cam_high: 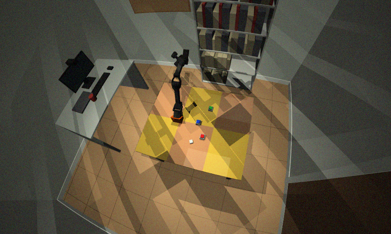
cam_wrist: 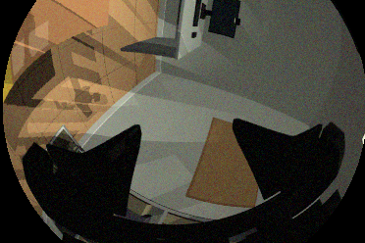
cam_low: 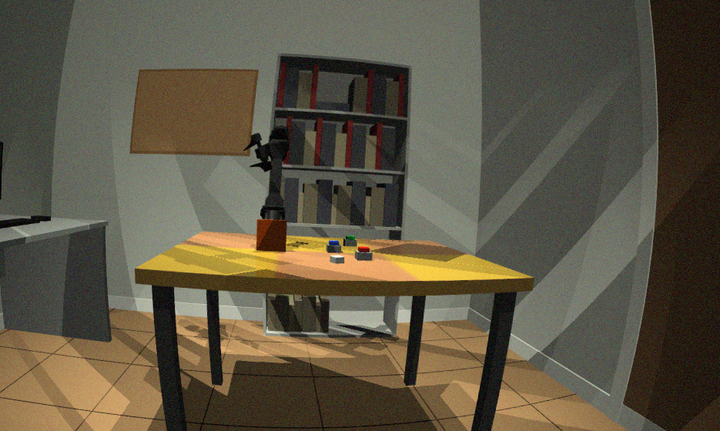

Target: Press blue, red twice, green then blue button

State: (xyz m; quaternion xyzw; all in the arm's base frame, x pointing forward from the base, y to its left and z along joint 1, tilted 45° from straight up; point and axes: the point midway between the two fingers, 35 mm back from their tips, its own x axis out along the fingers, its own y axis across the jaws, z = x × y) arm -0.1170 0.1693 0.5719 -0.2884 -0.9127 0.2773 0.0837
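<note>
My gripper tip is 35 cm short of the blue button, 54 cm to the left of it and 32 cm above it. The rest, counted from my gripper tip: green button: 45 cm ahead, 36 cm to the right, 32 cm below; small white block: 32 cm ahead, 75 cm to the right, 34 cm below; red button: 42 cm ahead, 68 cm to the right, 32 cm below.
</note>
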